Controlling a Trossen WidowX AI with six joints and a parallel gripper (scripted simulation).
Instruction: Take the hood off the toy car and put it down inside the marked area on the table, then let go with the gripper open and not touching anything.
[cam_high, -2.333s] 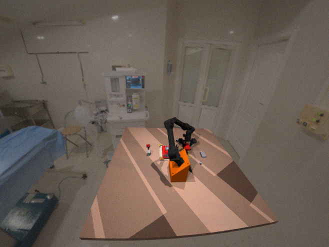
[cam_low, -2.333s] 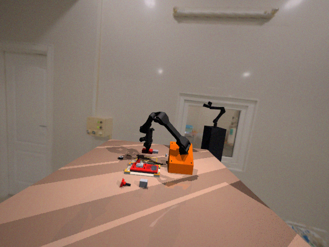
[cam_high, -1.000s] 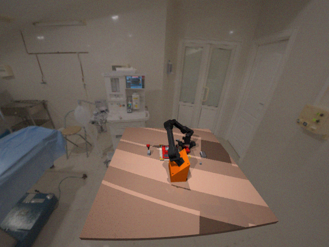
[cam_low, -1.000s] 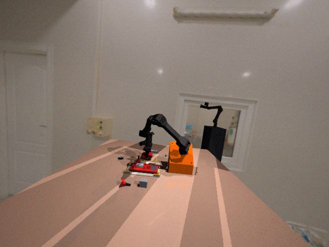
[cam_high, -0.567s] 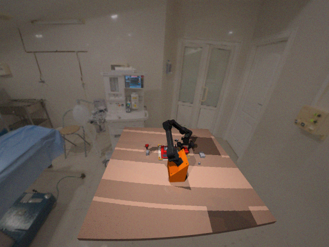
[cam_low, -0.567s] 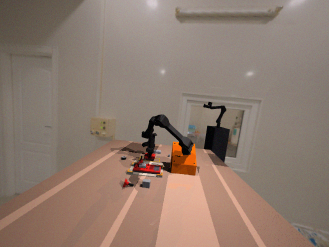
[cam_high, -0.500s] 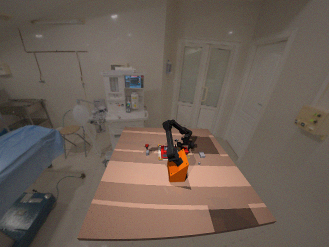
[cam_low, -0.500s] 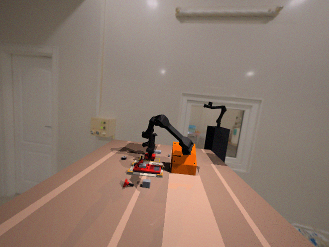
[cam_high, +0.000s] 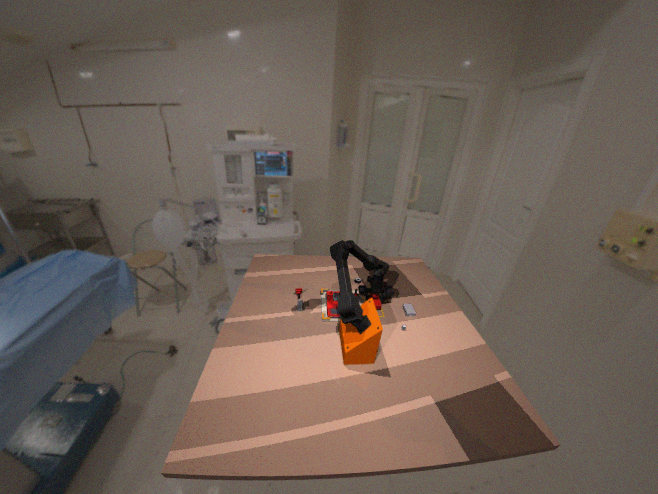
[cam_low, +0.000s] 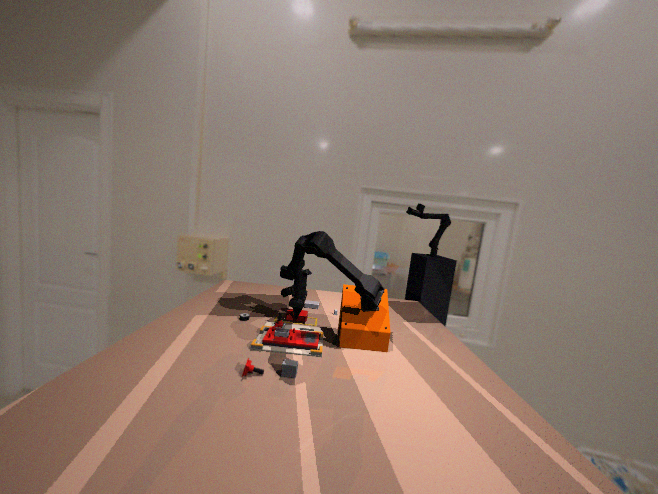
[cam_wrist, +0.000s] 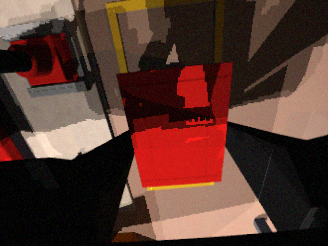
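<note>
My gripper tip is now 10 mm below the hood. Round my gripper tip: wheel (230 mm ahead, 20 mm to the left, 10 mm below).
</note>
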